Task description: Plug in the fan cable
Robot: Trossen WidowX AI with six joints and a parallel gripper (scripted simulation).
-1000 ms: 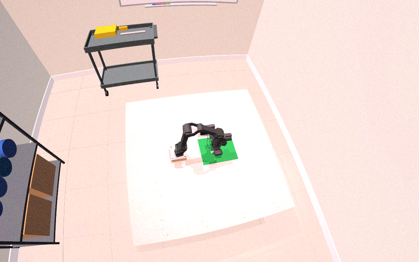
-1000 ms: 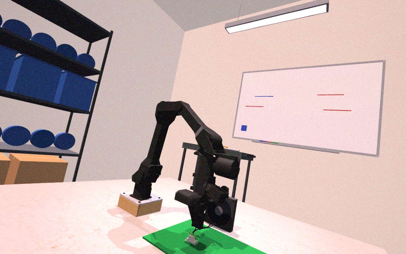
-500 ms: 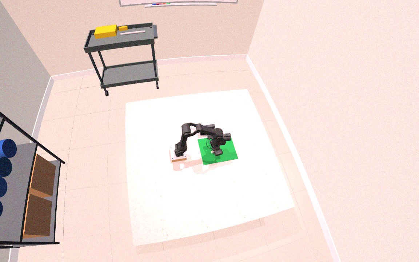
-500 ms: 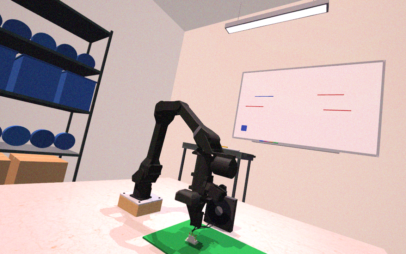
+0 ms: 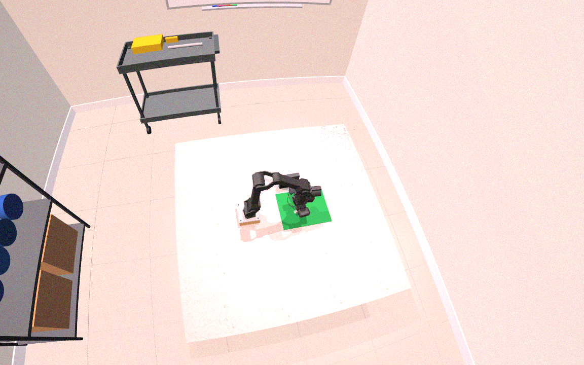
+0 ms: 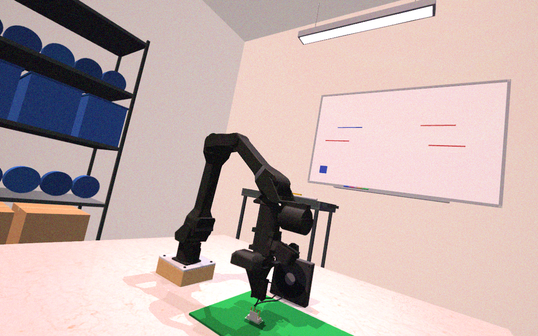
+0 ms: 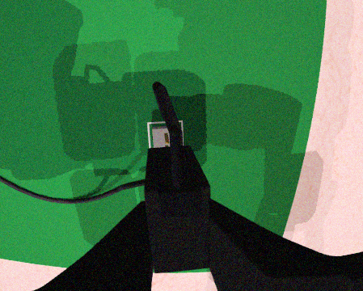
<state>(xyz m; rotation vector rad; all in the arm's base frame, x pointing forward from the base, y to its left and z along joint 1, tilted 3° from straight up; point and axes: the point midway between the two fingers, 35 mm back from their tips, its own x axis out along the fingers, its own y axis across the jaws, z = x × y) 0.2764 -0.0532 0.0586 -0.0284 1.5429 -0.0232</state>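
My gripper tip is now 50 mm short of the green board, 10 mm to the right of it and 80 mm above it. Round my gripper tip: fan (20 mm ahead, 190 mm to the left); then dark plug (10 mm ahead, 10 mm above).
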